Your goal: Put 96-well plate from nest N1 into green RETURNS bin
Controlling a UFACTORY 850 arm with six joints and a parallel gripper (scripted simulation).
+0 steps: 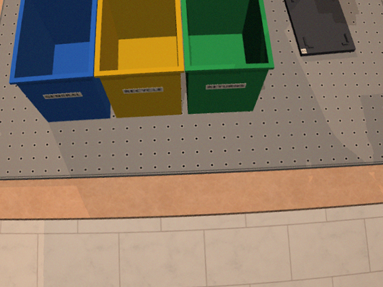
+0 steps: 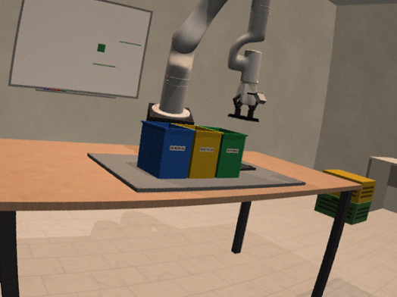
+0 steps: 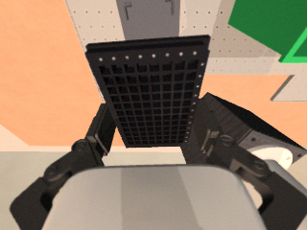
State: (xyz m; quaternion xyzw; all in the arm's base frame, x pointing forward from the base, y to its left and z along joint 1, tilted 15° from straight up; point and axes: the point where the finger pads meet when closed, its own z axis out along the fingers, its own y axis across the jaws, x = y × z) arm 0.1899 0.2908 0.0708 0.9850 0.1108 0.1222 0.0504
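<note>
Right now my hand is 150 mm short of the green returns bin, 200 mm to the left of it and 160 mm above it. Round my hand: yellow recycle bin: 170 mm ahead, 330 mm to the right, 160 mm below; dark plate nest N1: 240 mm below; black 96-well plate: 10 mm below.
</note>
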